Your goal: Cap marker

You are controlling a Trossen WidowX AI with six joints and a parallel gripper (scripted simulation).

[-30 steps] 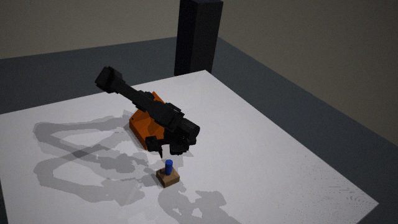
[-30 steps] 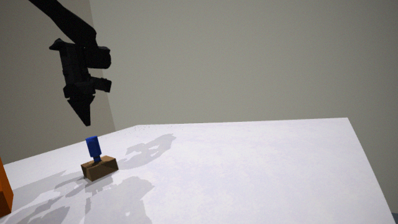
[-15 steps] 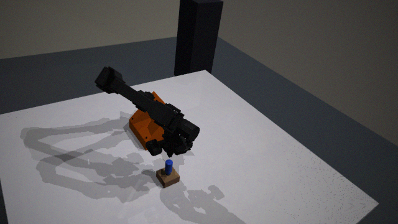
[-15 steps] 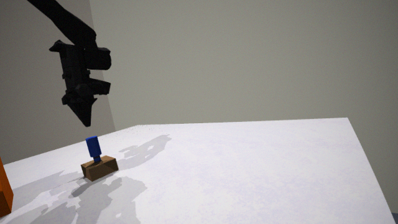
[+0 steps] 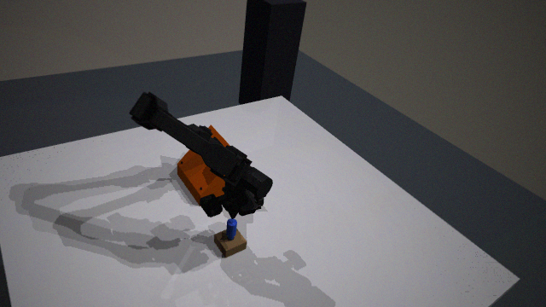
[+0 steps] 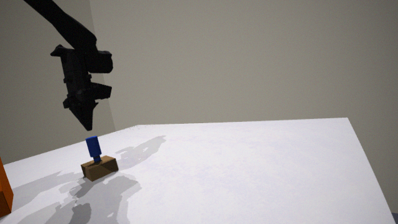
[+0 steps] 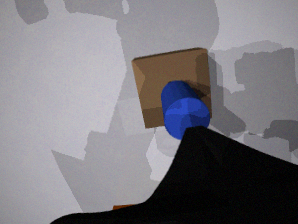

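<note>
My gripper tip is now 40 mm above the blue cap. Also, from my gripper tip: holder block (110 mm below).
</note>
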